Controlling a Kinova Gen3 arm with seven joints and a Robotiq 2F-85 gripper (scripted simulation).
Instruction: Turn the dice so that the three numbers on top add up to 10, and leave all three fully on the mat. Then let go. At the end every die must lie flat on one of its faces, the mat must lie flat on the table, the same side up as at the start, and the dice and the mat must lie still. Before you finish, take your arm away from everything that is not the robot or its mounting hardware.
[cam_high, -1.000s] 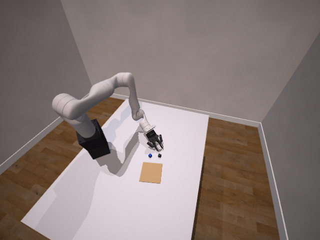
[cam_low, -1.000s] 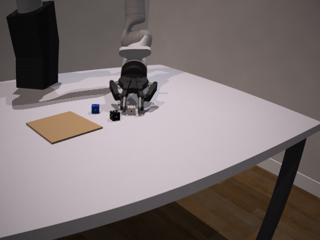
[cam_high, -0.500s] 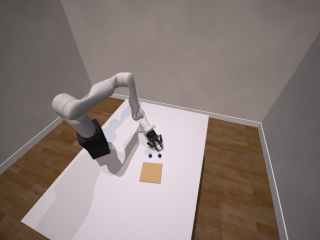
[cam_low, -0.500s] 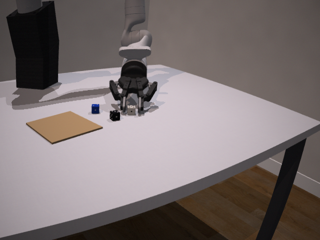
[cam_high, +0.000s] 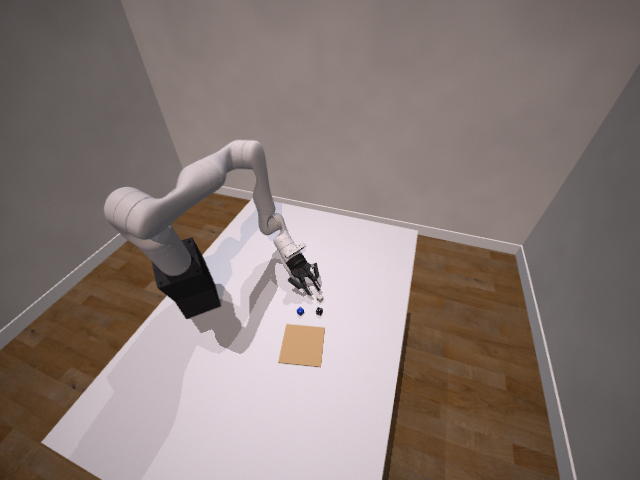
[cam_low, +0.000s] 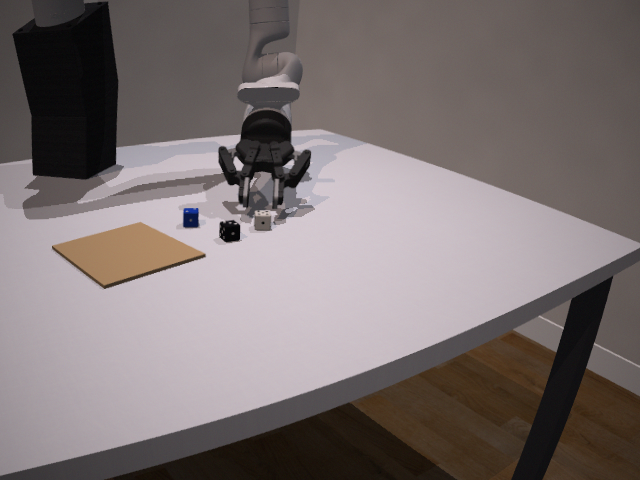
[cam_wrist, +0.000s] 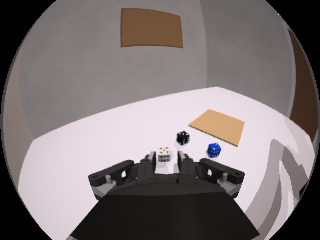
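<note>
Now: hand 3 cm short of the white die, 2 cm to the left of it and 2 cm above it. From my hand the other things lie so: blue die 10 cm to the right, 2 cm below, 2 cm behind; then tan mat 21 cm to the right, 4 cm ahead, 3 cm below; then black die 7 cm to the right, 5 cm ahead, 2 cm below.
</note>
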